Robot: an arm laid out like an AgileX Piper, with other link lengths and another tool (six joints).
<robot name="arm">
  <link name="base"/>
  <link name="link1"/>
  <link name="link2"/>
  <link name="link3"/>
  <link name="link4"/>
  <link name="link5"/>
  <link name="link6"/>
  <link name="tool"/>
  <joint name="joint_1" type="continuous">
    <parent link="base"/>
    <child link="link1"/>
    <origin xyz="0 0 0.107" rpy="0 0 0"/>
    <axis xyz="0 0 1"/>
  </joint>
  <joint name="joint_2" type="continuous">
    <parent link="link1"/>
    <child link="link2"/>
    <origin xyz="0 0 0" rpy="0 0 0"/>
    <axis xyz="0 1 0"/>
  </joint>
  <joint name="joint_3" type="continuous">
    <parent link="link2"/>
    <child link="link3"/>
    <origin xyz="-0.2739 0 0.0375" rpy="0 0 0"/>
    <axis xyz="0 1 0"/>
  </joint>
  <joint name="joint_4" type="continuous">
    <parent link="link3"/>
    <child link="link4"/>
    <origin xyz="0.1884 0 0.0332" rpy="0 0 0"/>
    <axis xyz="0.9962 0 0.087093"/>
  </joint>
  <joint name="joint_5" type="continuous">
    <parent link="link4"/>
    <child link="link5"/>
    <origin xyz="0 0 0" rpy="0 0 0"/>
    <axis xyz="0 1 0"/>
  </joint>
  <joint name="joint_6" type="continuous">
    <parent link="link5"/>
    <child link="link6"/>
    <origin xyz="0.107 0 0.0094" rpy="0 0 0"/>
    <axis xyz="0.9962 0 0.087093"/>
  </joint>
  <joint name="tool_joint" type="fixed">
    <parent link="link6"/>
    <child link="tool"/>
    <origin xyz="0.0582 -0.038 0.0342" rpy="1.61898 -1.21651 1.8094"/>
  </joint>
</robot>
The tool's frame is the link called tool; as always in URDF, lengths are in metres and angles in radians. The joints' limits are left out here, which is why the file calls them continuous.
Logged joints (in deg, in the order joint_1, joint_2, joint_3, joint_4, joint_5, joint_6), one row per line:
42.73, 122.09, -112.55, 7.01, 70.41, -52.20
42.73, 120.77, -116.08, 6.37, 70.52, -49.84
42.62, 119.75, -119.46, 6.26, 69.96, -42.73
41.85, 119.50, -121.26, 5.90, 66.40, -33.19
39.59, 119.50, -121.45, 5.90, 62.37, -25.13
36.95, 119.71, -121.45, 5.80, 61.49, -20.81
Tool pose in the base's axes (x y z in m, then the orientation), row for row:
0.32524, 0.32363, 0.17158, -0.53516, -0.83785, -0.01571, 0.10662
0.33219, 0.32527, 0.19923, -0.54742, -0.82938, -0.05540, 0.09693
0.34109, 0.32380, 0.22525, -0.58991, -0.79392, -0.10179, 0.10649
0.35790, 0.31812, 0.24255, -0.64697, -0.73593, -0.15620, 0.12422
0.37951, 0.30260, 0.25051, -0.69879, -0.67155, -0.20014, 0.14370
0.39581, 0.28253, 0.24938, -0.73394, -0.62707, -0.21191, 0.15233
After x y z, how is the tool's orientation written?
As a quaternion, x y z w.
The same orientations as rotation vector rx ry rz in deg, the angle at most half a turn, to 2 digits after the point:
-90.29, -141.36, -2.65
-92.88, -140.72, -9.40
-99.54, -133.96, -17.18
-108.06, -122.92, -26.09
-115.43, -110.93, -33.06
-120.66, -103.09, -34.84

